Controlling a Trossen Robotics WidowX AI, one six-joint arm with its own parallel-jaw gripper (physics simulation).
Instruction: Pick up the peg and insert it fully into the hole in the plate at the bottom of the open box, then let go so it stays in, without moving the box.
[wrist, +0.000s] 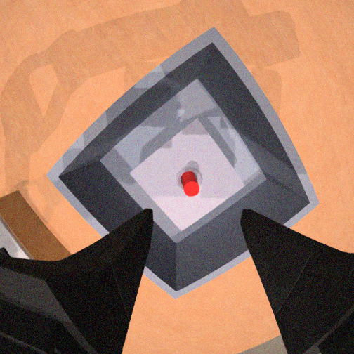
Note:
The picture shows: the gripper, a grey box and a pale plate.

